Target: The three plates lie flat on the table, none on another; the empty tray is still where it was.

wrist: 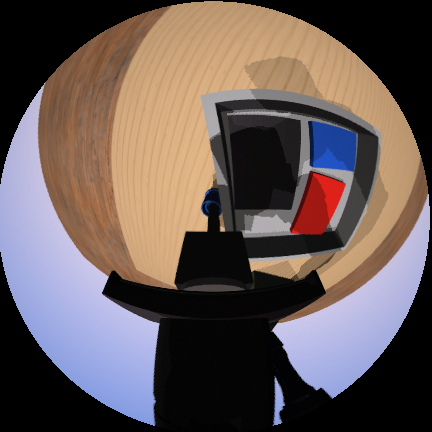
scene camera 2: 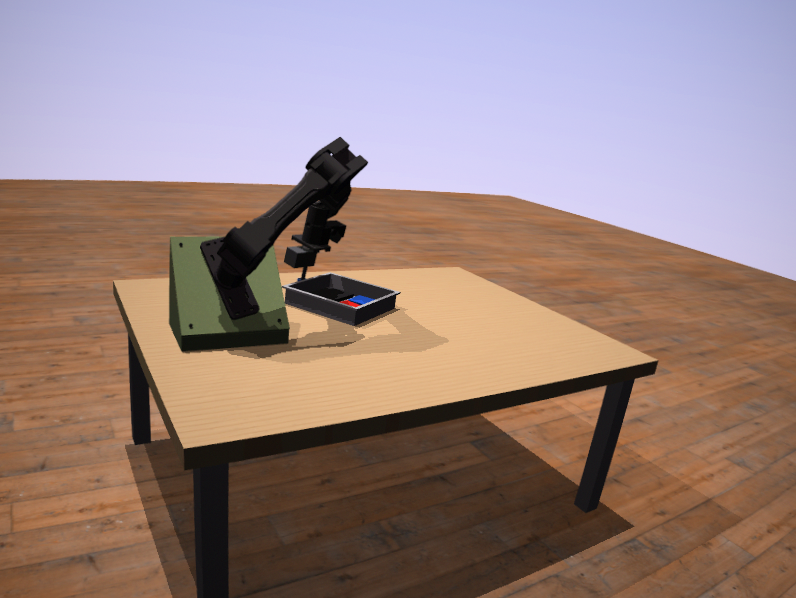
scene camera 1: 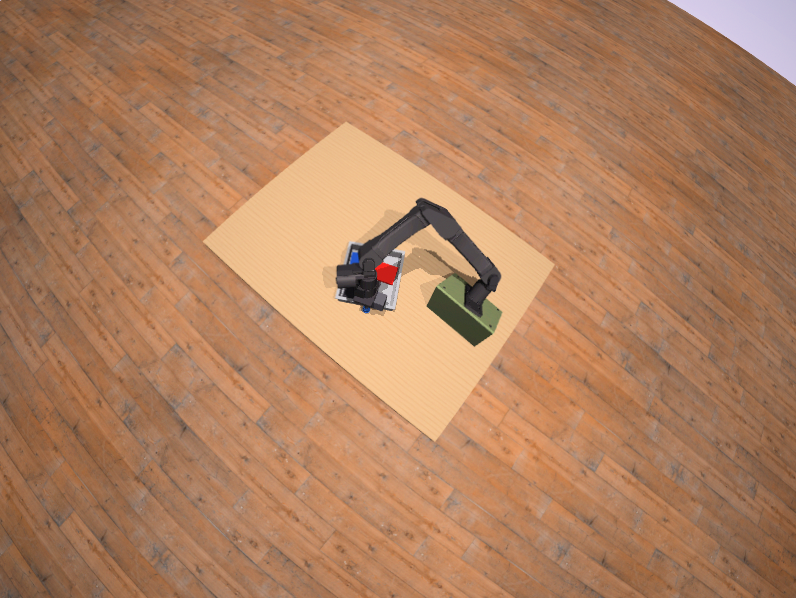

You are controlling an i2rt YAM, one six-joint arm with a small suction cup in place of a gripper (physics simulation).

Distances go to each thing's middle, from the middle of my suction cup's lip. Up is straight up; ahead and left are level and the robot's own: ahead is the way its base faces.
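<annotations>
The black plate (wrist: 265, 149) is 20 mm below my suction cup, 60 mm ahead of it and 50 mm to the right of it. Counted from my suction cup, the grey tray (scene camera 2: 297, 294) is 10 mm below, 60 mm ahead and 120 mm to the right, while the blue plate (wrist: 330, 146) is 20 mm below, 130 mm ahead and 140 mm to the right.
</annotations>
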